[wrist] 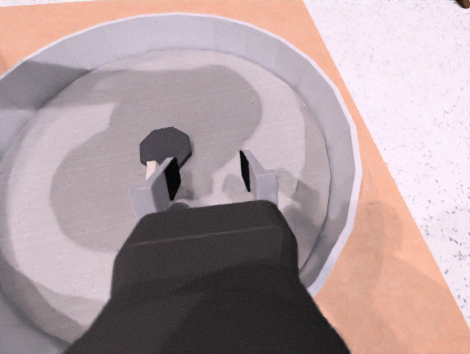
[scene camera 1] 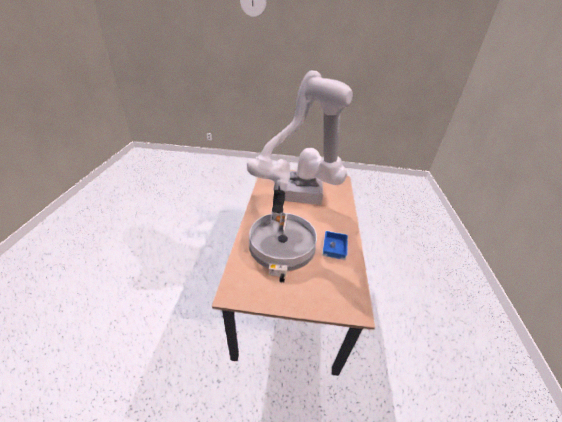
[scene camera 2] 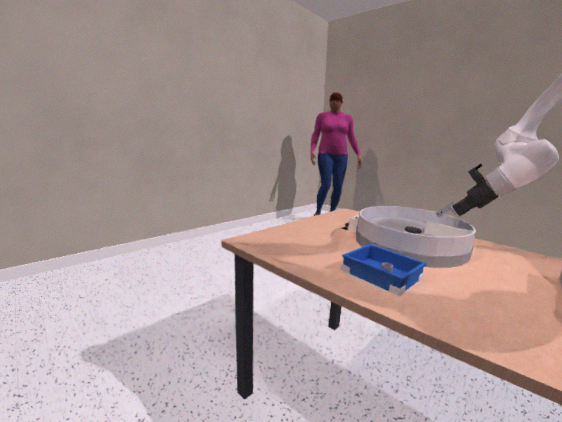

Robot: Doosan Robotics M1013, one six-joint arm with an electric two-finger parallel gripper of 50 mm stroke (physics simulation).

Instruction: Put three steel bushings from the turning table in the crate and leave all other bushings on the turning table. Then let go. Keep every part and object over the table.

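Frame: origin at the arm's base, x back, y right, z up, level; centimetres.
Seen in the pictures: gripper, between the fingertips: (wrist: pixel 210 166) (scene camera 1: pixel 275 222) (scene camera 2: pixel 438 214); arm's base, origin of its link: (scene camera 1: pixel 305 180).
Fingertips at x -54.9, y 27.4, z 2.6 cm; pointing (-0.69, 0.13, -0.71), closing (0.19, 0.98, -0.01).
Observation:
Offsets run from my fingertips to a thing's top centre. "spot": to the spot under its first point. Level surfaces: height alone.
The blue crate @(dx -11.0, dy -38.2, dz -7.6 cm) (scene camera 1: pixel 336 255) (scene camera 2: pixel 367 274) stands on the table beside the turning table. A small grey bushing @(dx -10.0, dy -37.1, dz -9.5 cm) (scene camera 1: pixel 332 244) (scene camera 2: pixel 387 266) lies in it. The turning table (scene camera 1: pixel 282 261) (scene camera 2: pixel 412 242) (wrist: pixel 342 155) is a round grey pan with a raised wall and a dark centre hub. My gripper (scene camera 1: pixel 281 227) (scene camera 2: pixel 444 211) (wrist: pixel 210 166) is open and empty, tilted, with its fingertips over the pan, near the hub in the wrist view. A grey rounded shape @(dx +1.5, dy -4.0, dz -4.8 cm) (wrist: pixel 179 205) and a pale piece @(spot: dx -2.7, dy -5.2, dz -2.5 cm) (wrist: pixel 151 170) show beside the left finger, partly hidden; I cannot tell what they are. The gripper body hides part of the pan.
The wooden table @(dz -12.6 cm) (scene camera 1: pixel 295 300) (scene camera 2: pixel 295 250) (wrist: pixel 385 250) carries everything. A small box with a yellow label @(dx -30.8, dy -0.1, dz -6.8 cm) (scene camera 1: pixel 278 269) sits at the pan's front side. The robot's grey base (scene camera 1: pixel 302 194) is at the table's far end. A person in a pink top (scene camera 2: pixel 334 132) stands by the far wall.

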